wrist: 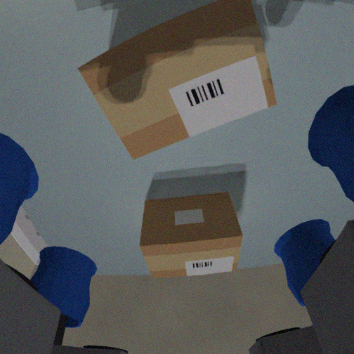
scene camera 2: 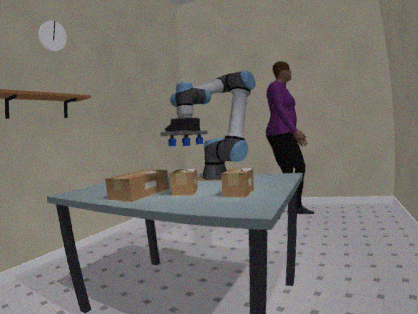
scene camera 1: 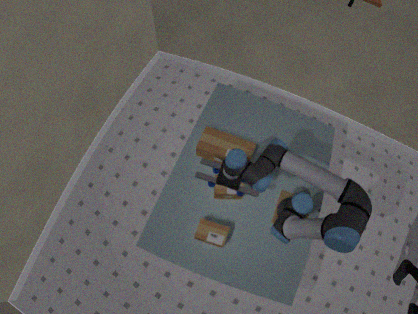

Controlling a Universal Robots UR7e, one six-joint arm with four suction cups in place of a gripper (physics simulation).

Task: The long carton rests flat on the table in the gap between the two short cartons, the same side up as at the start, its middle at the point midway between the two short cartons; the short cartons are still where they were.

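Frame: origin at the arm's base, x ahead, y left, z up, level; metres.
Where they show: hand, its tool point: (scene camera 2: 186, 145); arm's base, origin of its link: (scene camera 2: 215, 177).
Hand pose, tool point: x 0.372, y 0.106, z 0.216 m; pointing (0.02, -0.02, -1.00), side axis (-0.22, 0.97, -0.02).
Note:
Each offset is from my tool point to the centre of the thing. Level surfaces: height alone.
The long carton {dx +0.123, dy -0.221, dz -0.172 m} (scene camera 1: 220, 142) (scene camera 2: 131, 186) lies flat on the table, outside the pair of short cartons. One short carton {dx -0.004, dy -0.032, dz -0.172 m} (scene camera 1: 220, 192) (scene camera 2: 184, 183) (wrist: 150, 90) stands nearest it, partly hidden by the tool in scene camera 1. The other short carton {dx -0.058, dy +0.228, dz -0.172 m} (scene camera 1: 212, 231) (scene camera 2: 237, 183) (wrist: 192, 220) stands apart, with bare table between the two. In the wrist view both short cartons show barcode labels; the long carton does not show there. My suction gripper (scene camera 1: 227, 181) (scene camera 2: 186, 142) is open, its blue cups pointing down and touching nothing, well above the nearer short carton and close beside the long one from above.
The blue-grey table {dz -0.222 m} (scene camera 1: 260, 270) (scene camera 2: 200, 209) carries the cartons and the arm's base (scene camera 2: 215, 171). A person in a purple top (scene camera 2: 282, 112) stands behind the table at the right. A wooden wall shelf (scene camera 2: 45, 95) is at the left.

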